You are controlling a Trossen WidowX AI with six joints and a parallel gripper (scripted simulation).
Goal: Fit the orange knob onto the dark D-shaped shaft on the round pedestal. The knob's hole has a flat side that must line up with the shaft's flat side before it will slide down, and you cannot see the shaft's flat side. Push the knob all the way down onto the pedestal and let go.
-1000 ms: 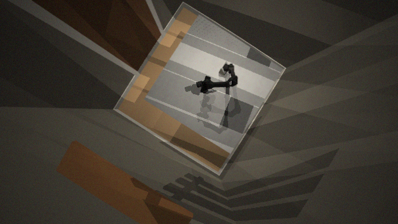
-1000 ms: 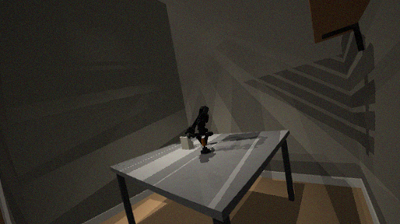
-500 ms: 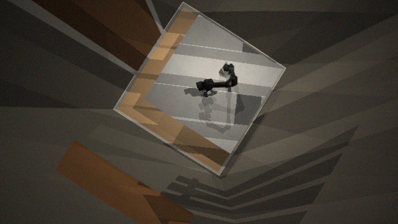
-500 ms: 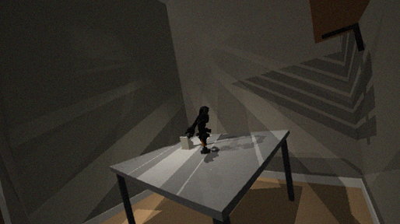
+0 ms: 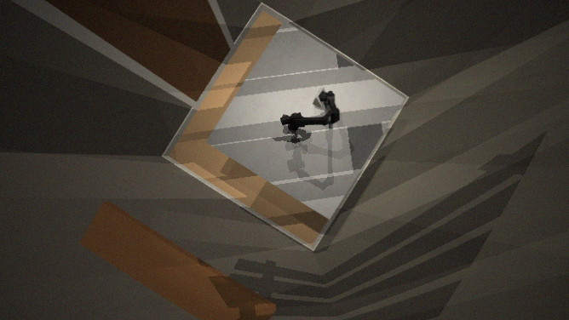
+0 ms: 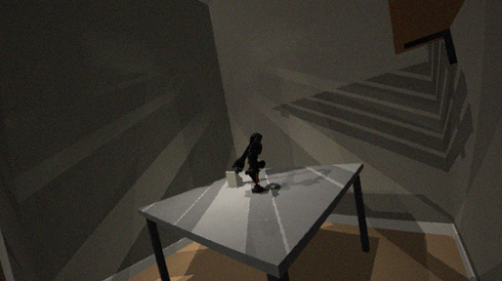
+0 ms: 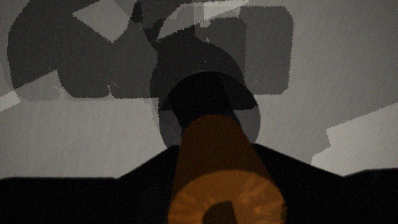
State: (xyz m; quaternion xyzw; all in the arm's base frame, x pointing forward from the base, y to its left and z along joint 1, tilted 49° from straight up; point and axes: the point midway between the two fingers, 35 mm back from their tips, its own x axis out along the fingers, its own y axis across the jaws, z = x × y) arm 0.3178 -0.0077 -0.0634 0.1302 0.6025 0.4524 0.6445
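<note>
Now: the orange knob 2 cm above my gripper tip. The rest, counted from my gripper tip: dark round pedestal: 4 cm below.
</note>
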